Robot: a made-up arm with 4 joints.
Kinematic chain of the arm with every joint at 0, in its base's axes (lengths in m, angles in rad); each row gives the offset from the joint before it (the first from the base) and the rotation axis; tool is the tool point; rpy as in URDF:
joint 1: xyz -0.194 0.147 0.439 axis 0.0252 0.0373 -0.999
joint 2: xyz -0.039 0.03 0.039 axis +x
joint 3: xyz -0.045 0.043 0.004 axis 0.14 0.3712 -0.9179
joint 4: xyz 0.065 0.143 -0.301 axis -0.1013 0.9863 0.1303
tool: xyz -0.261 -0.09 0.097 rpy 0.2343 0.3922 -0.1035
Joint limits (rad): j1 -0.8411..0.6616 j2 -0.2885..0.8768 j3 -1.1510..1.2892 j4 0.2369..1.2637
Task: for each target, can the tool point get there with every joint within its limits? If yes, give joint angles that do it. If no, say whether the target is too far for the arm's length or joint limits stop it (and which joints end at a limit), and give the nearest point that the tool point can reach.
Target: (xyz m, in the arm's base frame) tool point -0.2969 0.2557 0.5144
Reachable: yes | joints -0.1884 0.6002 -0.5155 1.0295
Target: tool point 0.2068 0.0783 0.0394
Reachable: no: joint limits stop it (at a limit: joint 1, joint 2, joint 3, joint 4) | nearest point -0.2144 -0.0084 0.3184 | short by 0.513 m
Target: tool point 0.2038 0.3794 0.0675
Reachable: no: joint limits stop it (at a limit: joint 1, joint 2, joint 3, joint 4) | nearest point -0.1361 0.4293 0.3576 | short by 0.450 m
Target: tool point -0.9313 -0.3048 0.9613
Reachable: no: too far | nearest point -0.5111 0.1383 0.5563 | short by 0.733 m
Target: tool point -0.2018 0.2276 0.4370
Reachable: yes | joints 0.2649 -0.1300 1.0878 1.0677
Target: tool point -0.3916 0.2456 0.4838
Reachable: yes | joints -0.2509 0.6390 0.0816 0.6190
